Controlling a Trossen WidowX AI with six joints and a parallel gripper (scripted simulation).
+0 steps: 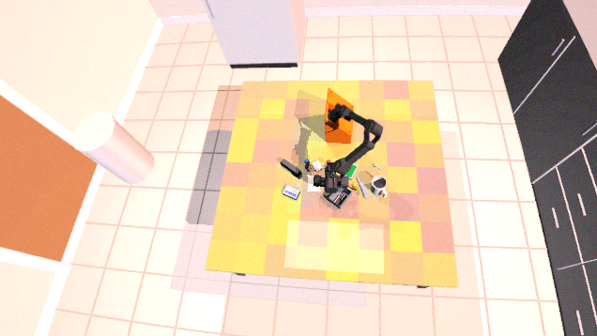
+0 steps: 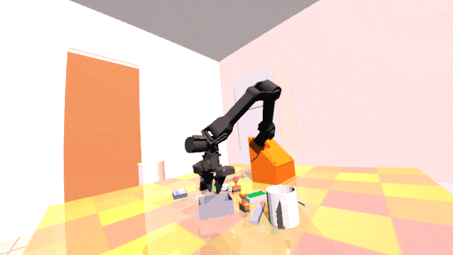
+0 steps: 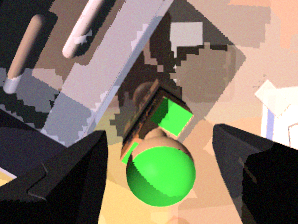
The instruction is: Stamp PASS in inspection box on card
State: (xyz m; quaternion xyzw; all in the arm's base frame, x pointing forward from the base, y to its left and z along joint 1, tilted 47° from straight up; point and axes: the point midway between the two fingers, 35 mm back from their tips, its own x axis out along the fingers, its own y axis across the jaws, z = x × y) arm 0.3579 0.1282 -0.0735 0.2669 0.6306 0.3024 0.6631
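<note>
Now: the green-knobbed PASS stamp 1 cm behind my gripper tip and 2 cm below it. Round my gripper tip: white card: 3 cm behind, 11 cm to the right, 4 cm below; then orange-knobbed stamp: 3 cm behind, 12 cm to the left, 2 cm below; then grey tray: 4 cm ahead, 5 cm to the left, 3 cm below.
</note>
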